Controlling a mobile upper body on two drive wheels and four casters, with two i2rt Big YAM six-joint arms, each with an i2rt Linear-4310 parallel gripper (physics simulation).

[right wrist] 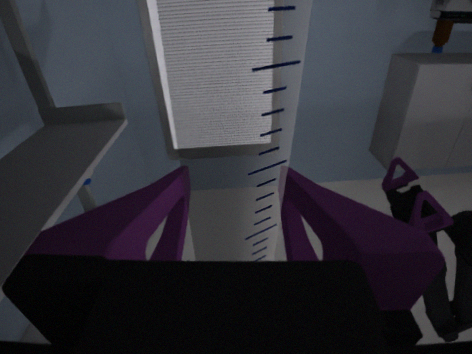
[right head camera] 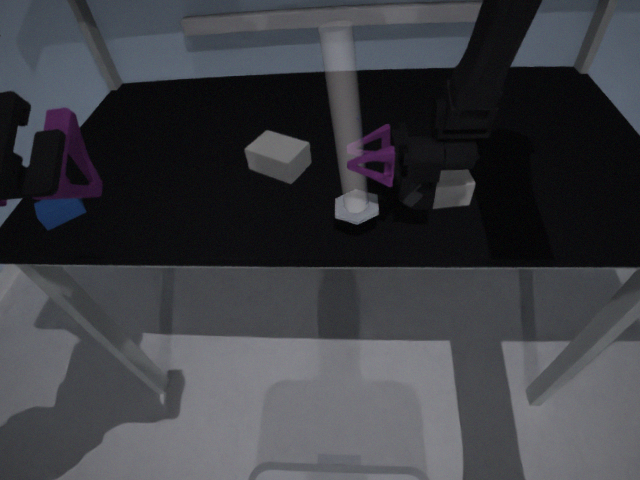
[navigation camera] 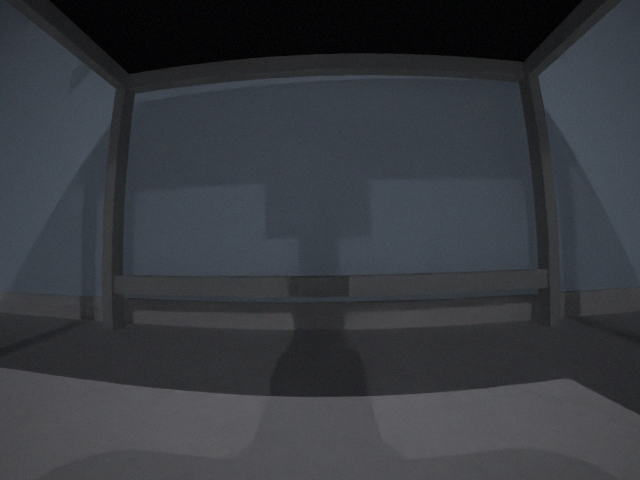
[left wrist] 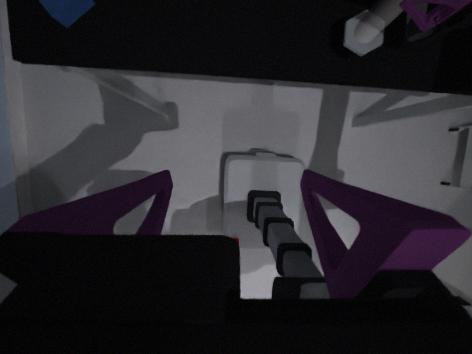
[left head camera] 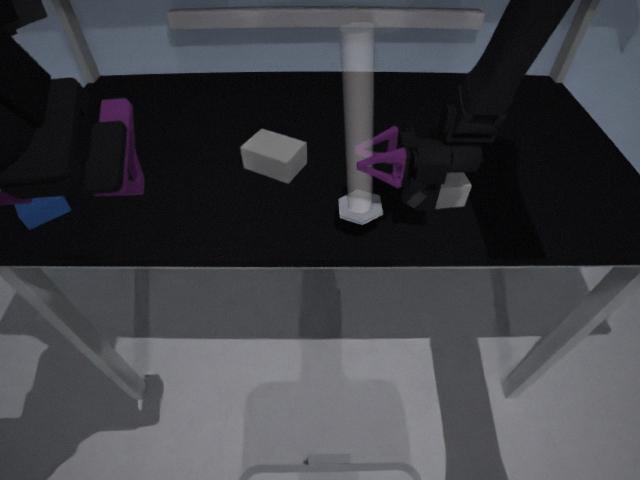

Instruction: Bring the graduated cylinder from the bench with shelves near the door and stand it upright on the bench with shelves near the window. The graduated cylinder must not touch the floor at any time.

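Frame: origin at the left arm's base, x ahead, y left, z up, level; millimetres.
Seen in the pictures: left gripper, between the fingertips: [right wrist: 407, 173] [right head camera: 52, 194] [left wrist: 236, 177] [left head camera: 85, 191]; right gripper, between the fingertips: [right wrist: 234, 176] [right head camera: 346, 156] [left head camera: 355, 157].
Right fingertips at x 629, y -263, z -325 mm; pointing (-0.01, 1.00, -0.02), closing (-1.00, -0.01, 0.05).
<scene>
Pixels of each thing's top centre, then the offset from my right fingertips to it. Level surfaces: height alone.
- clear graduated cylinder, centre of its top: [right head camera: 345, 25] [left head camera: 367, 27] 2 mm ahead, 3 mm right, 208 mm up
- black bench top, height of its surface: 170 mm down
- blue block, centre of its top: [left head camera: 37, 198] [right head camera: 55, 201] 54 mm ahead, 649 mm left, 130 mm down
- shelf, height of its surface: 268 mm up
The clear graduated cylinder [left head camera: 358, 103] [right head camera: 343, 98] [right wrist: 267, 175] is upright. Its pale hexagonal base, which also shows in the left wrist view [left wrist: 363, 34], is over the black bench top [left head camera: 206, 222] [right head camera: 206, 222] [left wrist: 200, 45], with a dark shadow close below it. I cannot tell whether the base touches the top. My right gripper [left head camera: 357, 157] [right head camera: 348, 156] [right wrist: 234, 176] is shut on the cylinder's lower part, coming from the right side. My left gripper [left wrist: 236, 177] [right wrist: 407, 173] is open and empty, off to the left and away from the cylinder.
A white block [left head camera: 273, 155] [right head camera: 278, 156] lies left of the cylinder. Another white block [left head camera: 454, 191] [right head camera: 454, 189] is partly behind the right gripper. A blue block [left head camera: 42, 210] [right head camera: 59, 211] [left wrist: 67, 10] lies at the left. A shelf [right wrist: 60, 150] shows beside the right gripper.
</scene>
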